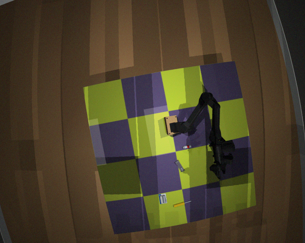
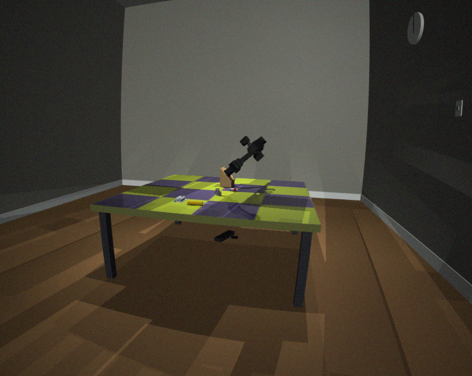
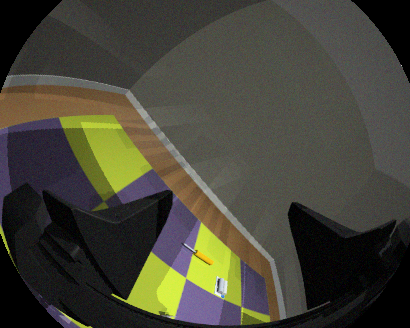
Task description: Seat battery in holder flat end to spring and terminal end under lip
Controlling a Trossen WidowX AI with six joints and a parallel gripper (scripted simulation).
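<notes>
Now: the battery 31 cm below my gripper tip, 17 cm behind it and 13 cm to the right of it. From my gripper tip the other things lie so: yellow-handled screwdriver: 31 cm below, 30 cm ahead, 24 cm to the right; then blister pack of spare cells: 40 cm to the right, 31 cm below, 23 cm ahead; then black remote: 51 cm below, 26 cm ahead, 10 cm to the right.
</notes>
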